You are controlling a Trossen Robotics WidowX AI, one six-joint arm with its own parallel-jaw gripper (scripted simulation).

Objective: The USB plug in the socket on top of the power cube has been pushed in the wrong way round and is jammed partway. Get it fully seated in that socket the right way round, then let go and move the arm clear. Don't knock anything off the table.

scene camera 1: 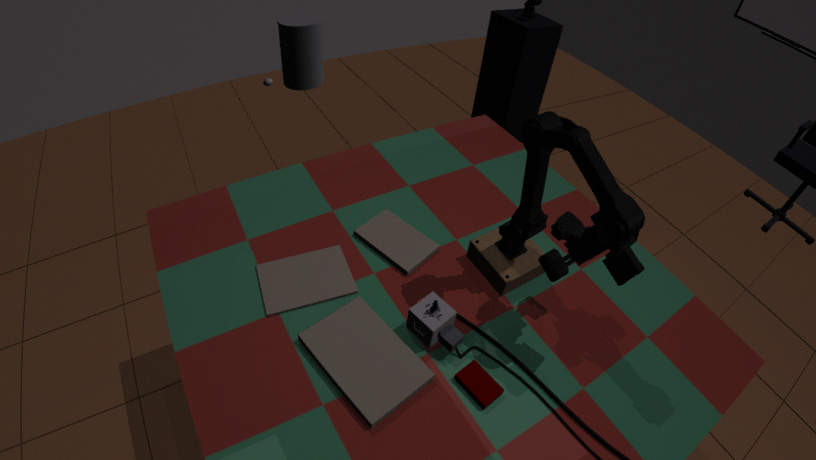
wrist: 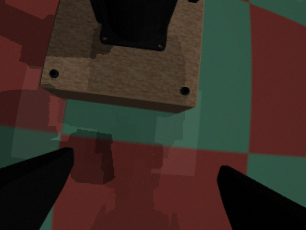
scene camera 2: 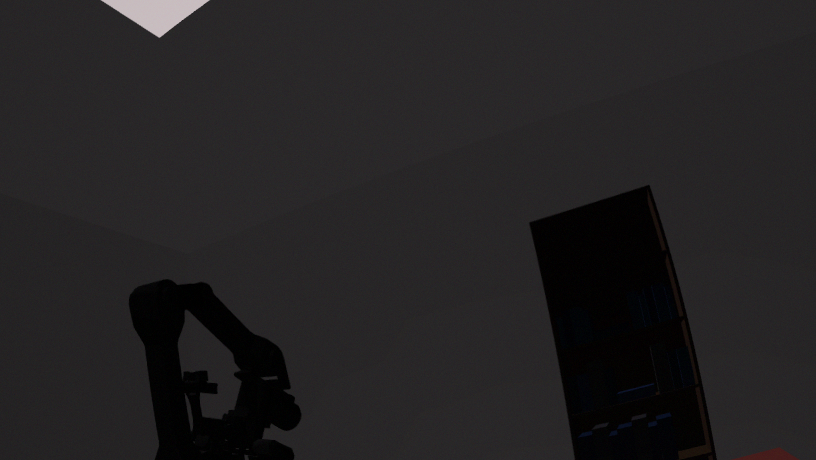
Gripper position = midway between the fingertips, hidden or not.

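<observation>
My gripper (scene camera 1: 557, 263) (wrist: 147, 165): open, holding nothing. Red block (scene camera 1: 475, 380): out of frame in the wrist view, out of frame in scene camera 2.
</observation>
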